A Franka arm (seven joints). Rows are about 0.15 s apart.
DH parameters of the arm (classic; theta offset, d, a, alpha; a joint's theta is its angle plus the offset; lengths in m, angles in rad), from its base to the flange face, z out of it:
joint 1: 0 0.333 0 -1.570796
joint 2: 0 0 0 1.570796
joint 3: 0 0.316 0.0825 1.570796
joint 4: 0 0 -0.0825 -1.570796
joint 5: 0 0.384 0 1.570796
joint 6: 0 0 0.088 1.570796
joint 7: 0 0.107 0 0
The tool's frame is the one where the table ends.
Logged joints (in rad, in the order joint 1, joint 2, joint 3, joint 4, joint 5, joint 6, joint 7), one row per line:
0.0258 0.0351 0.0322 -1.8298 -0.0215 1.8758 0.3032
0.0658 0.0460 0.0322 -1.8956 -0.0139 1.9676 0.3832
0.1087 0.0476 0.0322 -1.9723 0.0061 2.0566 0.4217
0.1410 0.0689 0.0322 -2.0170 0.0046 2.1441 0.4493
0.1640 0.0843 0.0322 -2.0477 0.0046 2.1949 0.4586
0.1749 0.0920 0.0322 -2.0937 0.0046 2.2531 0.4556
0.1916 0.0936 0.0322 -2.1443 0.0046 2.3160 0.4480
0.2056 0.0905 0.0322 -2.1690 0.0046 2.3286 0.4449
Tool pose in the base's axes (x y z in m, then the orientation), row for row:
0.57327 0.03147 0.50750 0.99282 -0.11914 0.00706 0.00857
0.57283 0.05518 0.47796 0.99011 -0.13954 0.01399 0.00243
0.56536 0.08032 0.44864 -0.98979 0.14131 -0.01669 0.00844
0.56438 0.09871 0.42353 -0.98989 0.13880 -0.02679 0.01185
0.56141 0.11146 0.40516 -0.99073 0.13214 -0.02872 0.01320
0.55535 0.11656 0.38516 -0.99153 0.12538 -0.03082 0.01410
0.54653 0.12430 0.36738 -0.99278 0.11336 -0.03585 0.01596
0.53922 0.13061 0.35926 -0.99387 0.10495 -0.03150 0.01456
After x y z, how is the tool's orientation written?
As a quaternion, x y z w.
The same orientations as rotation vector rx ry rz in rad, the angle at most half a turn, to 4 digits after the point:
3.1021 -0.3723 0.0221
3.1057 -0.4377 0.0439
-3.0929 0.4416 -0.0522
-3.0866 0.4328 -0.0835
-3.0866 0.4117 -0.0895
-3.0873 0.3904 -0.0960
-3.0876 0.3526 -0.1115
-3.0937 0.3267 -0.0981

